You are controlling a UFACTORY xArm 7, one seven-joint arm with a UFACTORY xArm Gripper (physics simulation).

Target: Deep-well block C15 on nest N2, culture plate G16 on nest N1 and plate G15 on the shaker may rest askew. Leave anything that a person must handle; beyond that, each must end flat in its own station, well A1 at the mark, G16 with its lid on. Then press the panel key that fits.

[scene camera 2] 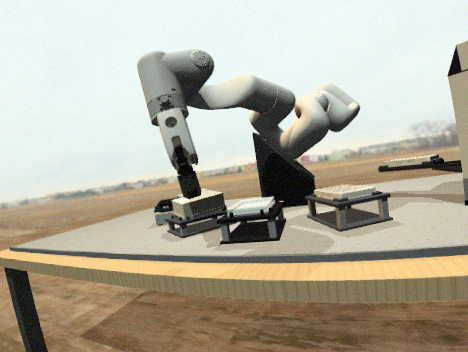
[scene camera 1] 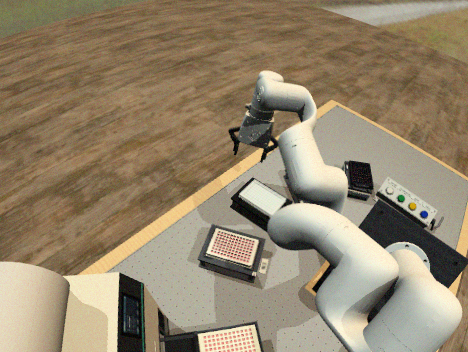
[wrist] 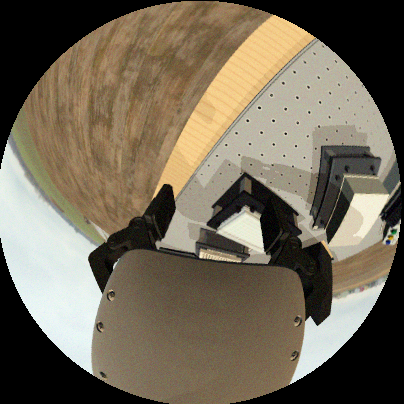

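Observation:
The deep-well block (scene camera 2: 200, 205) (wrist: 362, 212), tall and cream, sits on a nest (scene camera 2: 171, 220) (wrist: 326, 187); the arm hides it in scene camera 1. The pale lidded plate (scene camera 1: 262, 196) (scene camera 2: 250, 206) (wrist: 242, 228) lies on a black nest (scene camera 1: 250, 212) (scene camera 2: 242, 218). How far either is askew is unclear, and labels are unreadable. A red-welled plate (scene camera 1: 232, 246) (scene camera 2: 345, 191) lies on a legged stand (scene camera 1: 227, 270). I cannot tell whether that is the shaker. My gripper (scene camera 1: 249, 156) (scene camera 2: 191, 194) (wrist: 219, 201) is open and empty, near the table edge; its fingers overlap the block in scene camera 2.
A key panel (scene camera 1: 407, 194) (wrist: 390, 234) has white, green, yellow and blue keys. Near it a black plate (scene camera 1: 359, 172) sits on a grey base. A large cream instrument (scene camera 1: 92, 300) (scene camera 2: 457, 115) stands by another red-welled plate (scene camera 1: 230, 340) on a black tray.

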